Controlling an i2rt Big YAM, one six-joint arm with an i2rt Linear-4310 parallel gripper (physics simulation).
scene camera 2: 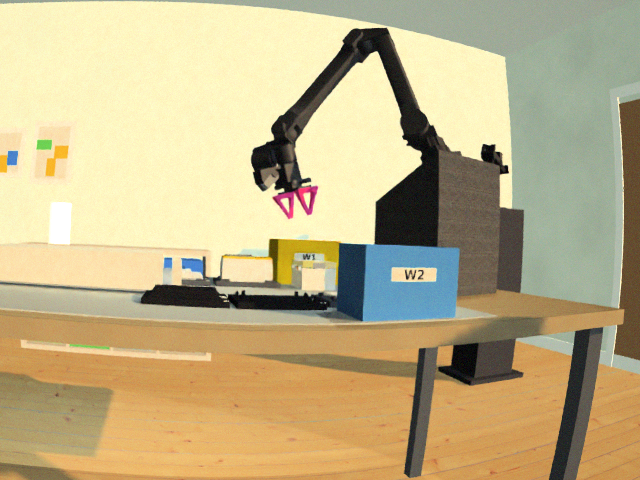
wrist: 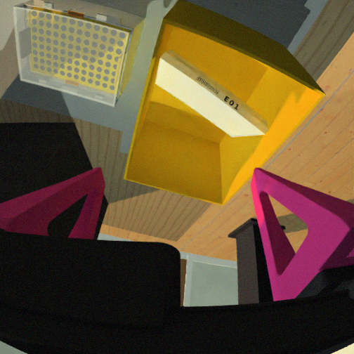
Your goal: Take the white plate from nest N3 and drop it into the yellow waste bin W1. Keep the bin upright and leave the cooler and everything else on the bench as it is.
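Frame: origin at the arm's base, x ahead, y left, z up, level; millimetres.
Seen in the pictures: gripper, between the fingertips: (scene camera 2: 299, 216); arm's base, origin of its link: (scene camera 2: 441, 168).
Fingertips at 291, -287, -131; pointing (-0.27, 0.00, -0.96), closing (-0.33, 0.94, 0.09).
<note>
Pixels of each thing's top centre, then the offset from my fingertips to it, as dx, dy, dz.
- yellow waste bin W1, centre of its top: (scene camera 2: 303, 240) -21, -28, -64
- blue bin W2, centre of its top: (scene camera 2: 399, 245) -28, +612, -64
- pale box with a yellow top, centre of its top: (scene camera 2: 245, 255) +162, +98, -108
The white plate (wrist: 200, 103) is inside the yellow waste bin W1 (scene camera 2: 281, 263) (wrist: 175, 160) in the wrist view. It lies diagonally and looks tilted on its side, with the E01 label side showing; its lower part is hard to make out. The bin stands upright. My gripper (scene camera 2: 300, 215) (wrist: 177, 175) is open and empty, with its magenta fingers above the bin and apart from it. The plate does not show in the scene view. Nest N3 cannot be told by a label.
The blue bin W2 (scene camera 2: 413, 300) stands at the front right. A clear box with a yellow perforated rack (wrist: 75, 52) is beside W1. Low black holders (scene camera 2: 186, 296) (scene camera 2: 279, 301) and a pale box with a yellow top (scene camera 2: 245, 269) stand left of the bins.
</note>
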